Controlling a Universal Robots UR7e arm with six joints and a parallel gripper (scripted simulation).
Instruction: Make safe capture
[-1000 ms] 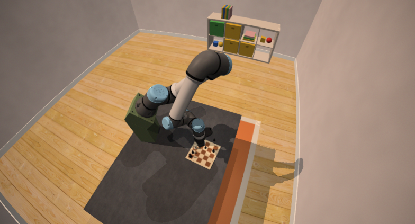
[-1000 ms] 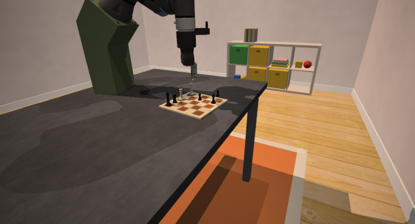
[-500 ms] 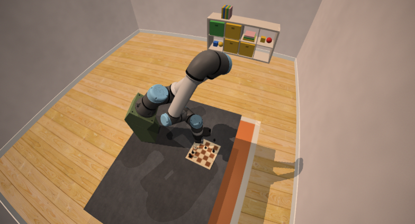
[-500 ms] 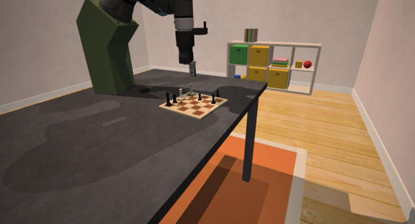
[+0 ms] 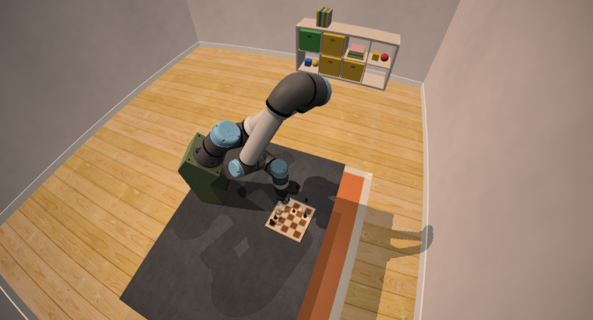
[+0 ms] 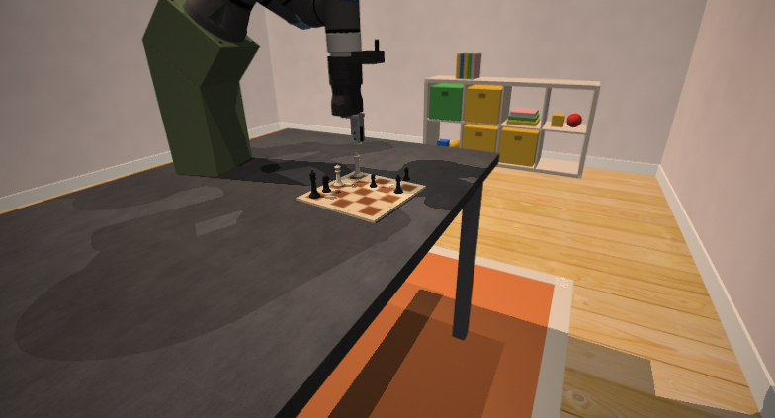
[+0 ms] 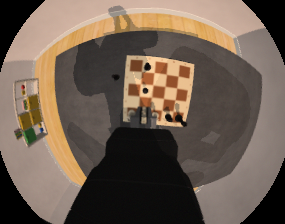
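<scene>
Right now my hand is 1 cm above the small white pawn. Also, from my hand: small chessboard: 3 cm ahead, 4 cm to the right, 13 cm below.
</scene>
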